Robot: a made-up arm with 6 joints.
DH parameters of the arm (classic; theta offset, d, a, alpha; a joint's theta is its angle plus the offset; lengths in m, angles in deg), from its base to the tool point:
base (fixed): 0.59 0 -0.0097 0
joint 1: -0.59 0.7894 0.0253 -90
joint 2: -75.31 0 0.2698 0
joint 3: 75.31 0.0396 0.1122 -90
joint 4: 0 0.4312 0.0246 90
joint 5: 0 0.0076 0.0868 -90
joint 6: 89.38 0 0.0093 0
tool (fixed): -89.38 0.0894 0 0
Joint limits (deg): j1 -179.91..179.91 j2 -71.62..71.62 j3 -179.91..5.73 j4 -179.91..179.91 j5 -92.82..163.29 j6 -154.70..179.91
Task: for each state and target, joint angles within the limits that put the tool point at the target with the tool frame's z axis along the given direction. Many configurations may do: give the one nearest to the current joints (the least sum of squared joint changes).
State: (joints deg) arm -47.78 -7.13 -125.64 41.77 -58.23 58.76
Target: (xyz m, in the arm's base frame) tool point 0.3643 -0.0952 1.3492 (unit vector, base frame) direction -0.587 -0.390 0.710
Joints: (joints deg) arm -11.73 33.99 -160.46 30.07 -88.65 50.07
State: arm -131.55 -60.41 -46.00 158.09 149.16 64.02
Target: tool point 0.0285 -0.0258 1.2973 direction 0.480 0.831 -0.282
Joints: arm -117.78 -71.35 -51.87 172.66 163.03 65.31
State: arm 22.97 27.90 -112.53 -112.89 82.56 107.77
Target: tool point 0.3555 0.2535 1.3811 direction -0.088 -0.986 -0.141
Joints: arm 41.24 20.60 -147.28 -114.73 131.19 107.19
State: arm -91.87 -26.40 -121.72 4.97 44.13 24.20
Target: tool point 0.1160 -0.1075 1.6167 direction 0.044 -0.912 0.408
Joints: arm -59.02 -12.01 -142.64 -38.01 44.52 7.71
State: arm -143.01 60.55 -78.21 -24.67 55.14 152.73
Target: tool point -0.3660 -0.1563 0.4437 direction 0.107 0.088 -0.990
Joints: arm -173.77 30.80 -28.81 -42.98 6.39 150.12
